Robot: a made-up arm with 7 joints. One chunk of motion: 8 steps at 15 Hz.
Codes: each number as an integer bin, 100 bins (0 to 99) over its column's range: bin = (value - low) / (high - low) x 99, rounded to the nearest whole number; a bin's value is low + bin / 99 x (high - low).
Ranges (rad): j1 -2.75..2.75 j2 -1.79..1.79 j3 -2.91..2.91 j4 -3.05..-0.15 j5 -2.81..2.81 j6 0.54..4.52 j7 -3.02..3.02
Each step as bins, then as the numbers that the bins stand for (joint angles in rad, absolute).
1 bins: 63 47 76 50 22 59 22
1 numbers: 0.7500 -0.0904 1.5579 -1.5854 -1.5611 2.9119 -1.6778
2 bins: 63 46 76 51 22 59 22
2 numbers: 0.7500 -0.1266 1.5579 -1.5561 -1.5611 2.9119 -1.6778
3 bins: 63 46 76 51 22 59 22
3 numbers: 0.7500 -0.1266 1.5579 -1.5561 -1.5611 2.9119 -1.6778
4 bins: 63 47 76 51 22 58 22
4 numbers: 0.7500 -0.0904 1.5579 -1.5561 -1.5611 2.8717 -1.6778
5 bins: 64 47 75 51 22 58 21
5 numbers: 0.8056 -0.0904 1.4991 -1.5561 -1.5611 2.8717 -1.7388
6 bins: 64 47 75 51 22 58 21
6 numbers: 0.8056 -0.0904 1.4991 -1.5561 -1.5611 2.8717 -1.7388
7 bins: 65 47 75 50 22 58 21
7 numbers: 0.8611 -0.0904 1.4991 -1.5854 -1.5611 2.8717 -1.7388
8 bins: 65 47 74 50 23 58 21
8 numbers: 0.8611 -0.0904 1.4403 -1.5854 -1.5043 2.8717 -1.7388
